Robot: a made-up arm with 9 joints. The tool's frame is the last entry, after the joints.
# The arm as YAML. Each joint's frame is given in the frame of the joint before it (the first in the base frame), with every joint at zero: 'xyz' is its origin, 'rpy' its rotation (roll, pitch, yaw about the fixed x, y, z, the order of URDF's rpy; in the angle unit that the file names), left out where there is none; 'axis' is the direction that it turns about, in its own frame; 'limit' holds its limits. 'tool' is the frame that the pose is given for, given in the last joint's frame.
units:
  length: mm
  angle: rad
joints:
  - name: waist
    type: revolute
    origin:
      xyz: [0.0, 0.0, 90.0]
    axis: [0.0, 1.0, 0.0]
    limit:
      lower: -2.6
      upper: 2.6
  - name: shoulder
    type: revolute
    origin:
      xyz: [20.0, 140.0, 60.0]
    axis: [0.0, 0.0, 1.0]
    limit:
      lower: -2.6
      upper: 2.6
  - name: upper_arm
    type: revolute
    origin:
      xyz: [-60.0, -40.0, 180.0]
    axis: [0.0, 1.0, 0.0]
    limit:
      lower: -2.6
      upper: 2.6
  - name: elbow
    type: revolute
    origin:
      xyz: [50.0, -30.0, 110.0]
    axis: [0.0, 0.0, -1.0]
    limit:
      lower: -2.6
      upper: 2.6
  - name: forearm
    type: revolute
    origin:
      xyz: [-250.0, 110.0, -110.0]
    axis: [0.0, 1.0, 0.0]
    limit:
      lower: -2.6
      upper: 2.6
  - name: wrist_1
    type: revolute
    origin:
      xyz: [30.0, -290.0, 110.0]
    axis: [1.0, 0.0, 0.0]
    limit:
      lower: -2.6
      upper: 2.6
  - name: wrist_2
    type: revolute
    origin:
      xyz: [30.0, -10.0, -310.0]
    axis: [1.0, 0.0, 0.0]
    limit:
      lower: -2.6
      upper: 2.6
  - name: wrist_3
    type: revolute
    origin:
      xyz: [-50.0, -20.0, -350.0]
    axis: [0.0, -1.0, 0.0]
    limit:
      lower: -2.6
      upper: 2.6
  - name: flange
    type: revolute
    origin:
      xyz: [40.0, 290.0, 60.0]
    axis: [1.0, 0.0, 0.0]
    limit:
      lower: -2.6
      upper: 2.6
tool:
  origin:
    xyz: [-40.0, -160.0, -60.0]
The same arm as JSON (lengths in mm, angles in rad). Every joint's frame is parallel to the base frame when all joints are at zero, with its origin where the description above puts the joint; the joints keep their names.
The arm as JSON. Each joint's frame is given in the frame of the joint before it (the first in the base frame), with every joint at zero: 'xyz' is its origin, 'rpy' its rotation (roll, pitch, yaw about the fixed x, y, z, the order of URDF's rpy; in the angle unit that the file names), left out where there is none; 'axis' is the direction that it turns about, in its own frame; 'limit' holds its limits. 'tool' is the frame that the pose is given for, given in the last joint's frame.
{"units": {"length": "mm", "angle": "rad"}, "joints": [
  {"name": "waist", "type": "revolute", "origin": {"xyz": [0.0, 0.0, 90.0]}, "axis": [0.0, 1.0, 0.0], "limit": {"lower": -2.6, "upper": 2.6}},
  {"name": "shoulder", "type": "revolute", "origin": {"xyz": [20.0, 140.0, 60.0]}, "axis": [0.0, 0.0, 1.0], "limit": {"lower": -2.6, "upper": 2.6}},
  {"name": "upper_arm", "type": "revolute", "origin": {"xyz": [-60.0, -40.0, 180.0]}, "axis": [0.0, 1.0, 0.0], "limit": {"lower": -2.6, "upper": 2.6}},
  {"name": "elbow", "type": "revolute", "origin": {"xyz": [50.0, -30.0, 110.0]}, "axis": [0.0, 0.0, -1.0], "limit": {"lower": -2.6, "upper": 2.6}},
  {"name": "forearm", "type": "revolute", "origin": {"xyz": [-250.0, 110.0, -110.0]}, "axis": [0.0, 1.0, 0.0], "limit": {"lower": -2.6, "upper": 2.6}},
  {"name": "wrist_1", "type": "revolute", "origin": {"xyz": [30.0, -290.0, 110.0]}, "axis": [1.0, 0.0, 0.0], "limit": {"lower": -2.6, "upper": 2.6}},
  {"name": "wrist_2", "type": "revolute", "origin": {"xyz": [30.0, -10.0, -310.0]}, "axis": [1.0, 0.0, 0.0], "limit": {"lower": -2.6, "upper": 2.6}},
  {"name": "wrist_3", "type": "revolute", "origin": {"xyz": [-50.0, -20.0, -350.0]}, "axis": [0.0, -1.0, 0.0], "limit": {"lower": -2.6, "upper": 2.6}},
  {"name": "flange", "type": "revolute", "origin": {"xyz": [40.0, 290.0, 60.0]}, "axis": [1.0, 0.0, 0.0], "limit": {"lower": -2.6, "upper": 2.6}}
], "tool": {"origin": {"xyz": [-40.0, -160.0, -60.0]}}}

